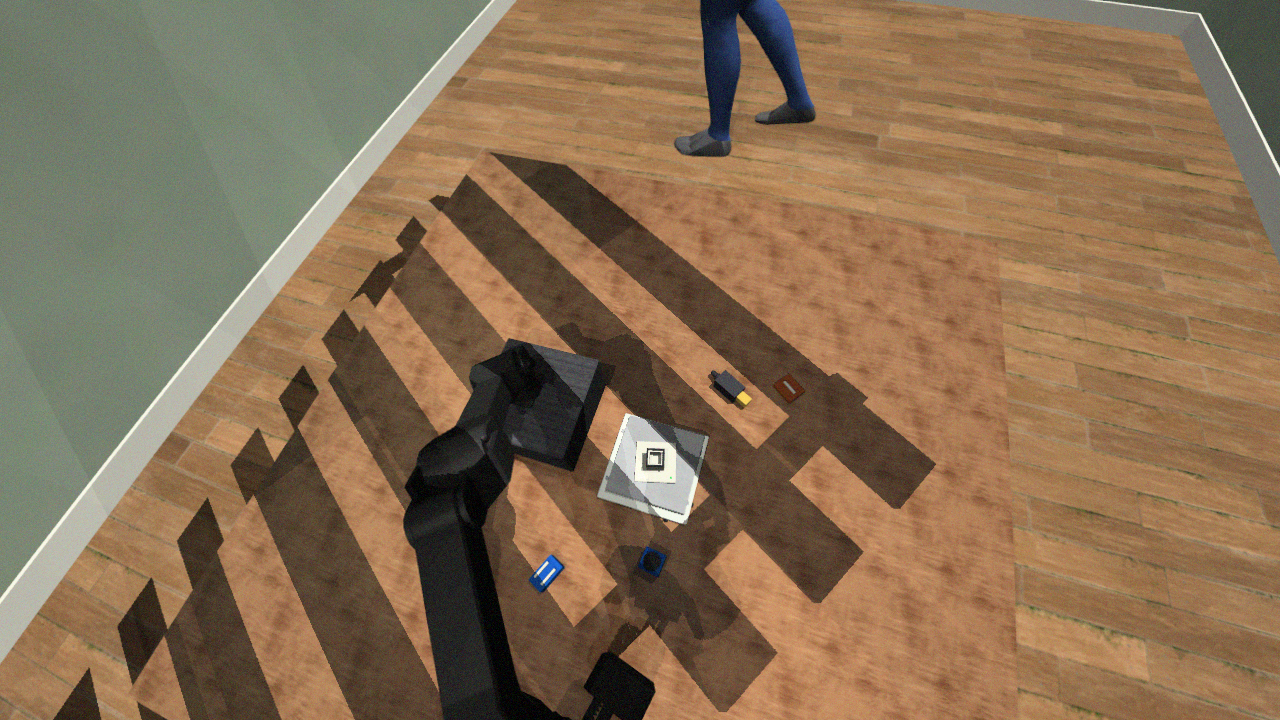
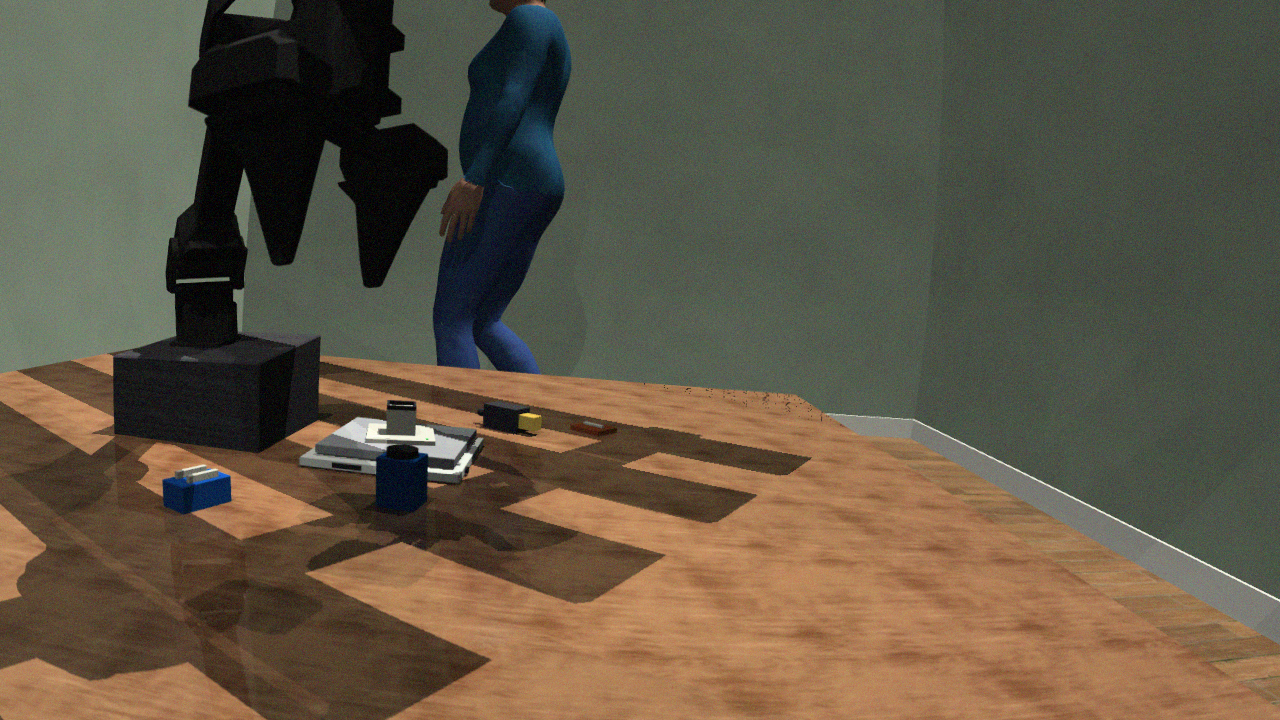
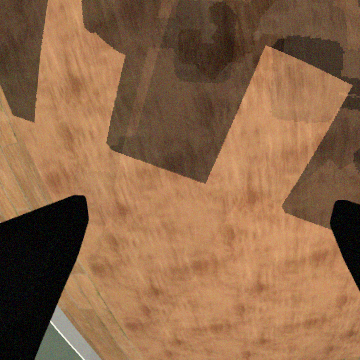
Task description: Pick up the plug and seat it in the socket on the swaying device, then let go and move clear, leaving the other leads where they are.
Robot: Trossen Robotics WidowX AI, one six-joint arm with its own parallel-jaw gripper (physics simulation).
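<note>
A dark plug with a yellow end (image 1: 732,386) (image 2: 508,417) lies on its side on the table. The device (image 1: 617,483) (image 2: 335,463) is a pale, flat stand with a grey tilted top. Its socket (image 1: 654,459) (image 2: 401,419) is an upright, square, hollow block on a white plate. A blue block with two pale bars (image 1: 546,573) (image 2: 196,489), a blue block with a round black top (image 1: 651,561) (image 2: 401,480) and a flat red-brown piece with a pale strip (image 1: 788,387) (image 2: 593,428) lie apart around it. My gripper (image 2: 328,271) (image 3: 212,210) is open and empty, high above the table.
The arm's black base block (image 1: 559,402) (image 2: 187,394) stands beside the device. A person (image 1: 720,71) (image 2: 519,107) in blue stands beyond the table. Striped shadows cross the wooden table top (image 1: 939,358) (image 2: 805,582) (image 3: 200,280).
</note>
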